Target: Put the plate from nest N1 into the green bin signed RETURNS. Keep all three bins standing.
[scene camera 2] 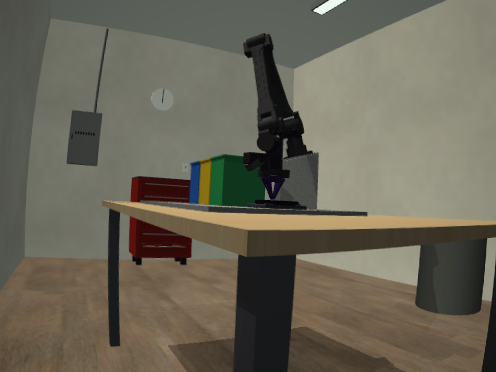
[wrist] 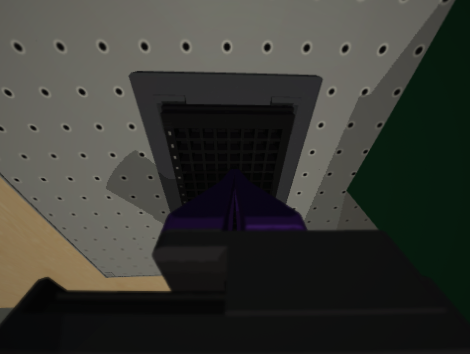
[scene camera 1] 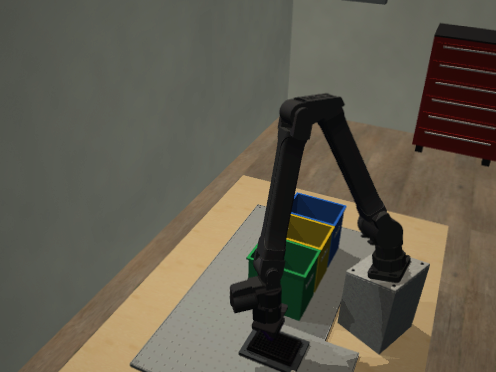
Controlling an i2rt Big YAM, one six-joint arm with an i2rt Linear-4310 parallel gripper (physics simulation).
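Where they show: gripper, fingertip midpoint: (scene camera 2: 272,199) (wrist: 234,176) (scene camera 1: 270,339); arm's base, link origin: (scene camera 2: 298,157) (scene camera 1: 389,269).
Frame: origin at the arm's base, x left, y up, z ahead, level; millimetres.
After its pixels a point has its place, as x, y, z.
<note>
The black gridded plate (scene camera 1: 284,350) @(244, -191, 180) (wrist: 227,145) @(242, -189, 253) lies flat in its dark grey nest (scene camera 1: 246,349) @(286, -201, 271) (wrist: 225,87); no nest label is readable. My gripper (scene camera 1: 271,339) @(235, -186, 230) (scene camera 2: 273,198) @(235, -186, 230) (wrist: 234,176) @(235, -186, 230) is shut, its purple fingertips together with nothing between them. It points down over the plate, its tips at or just above the plate's top; contact cannot be told. The fingers hide the near part of the plate in the wrist view. The green bin (scene camera 1: 297,300) @(109, -135, 212) (scene camera 2: 242,182) @(116, -129, 294) (wrist: 420,175) @(113, -168, 255) stands upright beside the nest. Its sign is not readable.
The yellow bin (scene camera 1: 311,233) @(-135, -83, 285) (scene camera 2: 205,182) @(-58, -128, 383) and the blue bin (scene camera 1: 322,210) @(-266, -76, 304) (scene camera 2: 194,185) @(-197, -137, 394) stand upright in a row behind the green one. The arm's grey pedestal (scene camera 1: 367,310) @(73, -103, 20) (scene camera 2: 307,182) @(79, -108, -1) stands to the right. The nest and bins are on a perforated grey board (scene camera 1: 200,320) @(260, -215, 448) (wrist: 75,70) @(343, -215, 284).
</note>
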